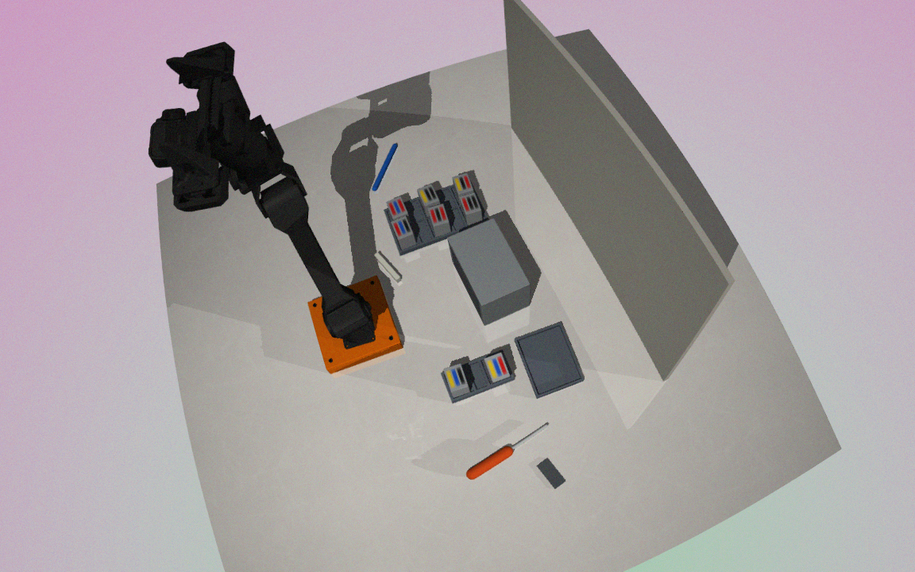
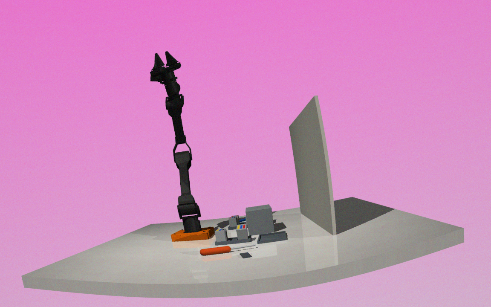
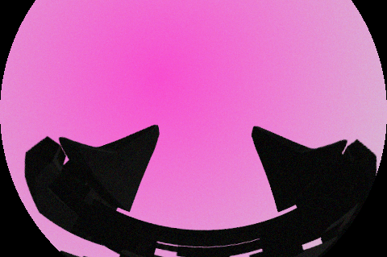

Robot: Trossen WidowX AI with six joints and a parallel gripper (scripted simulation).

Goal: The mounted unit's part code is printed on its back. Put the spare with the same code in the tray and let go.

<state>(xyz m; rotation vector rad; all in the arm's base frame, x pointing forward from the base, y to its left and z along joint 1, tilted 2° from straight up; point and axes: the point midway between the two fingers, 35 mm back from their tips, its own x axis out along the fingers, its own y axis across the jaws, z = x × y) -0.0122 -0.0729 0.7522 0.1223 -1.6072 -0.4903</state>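
Right now the grey spare is 170 mm ahead of my gripper tip, 310 mm to the left of it and 770 mm below it. Round my gripper tip: grey unit: 310 mm ahead, 110 mm to the left, 760 mm below; dark wall panel: 540 mm ahead, 130 mm to the left, 590 mm below; holder: 230 mm ahead, 90 mm to the right, 810 mm below.
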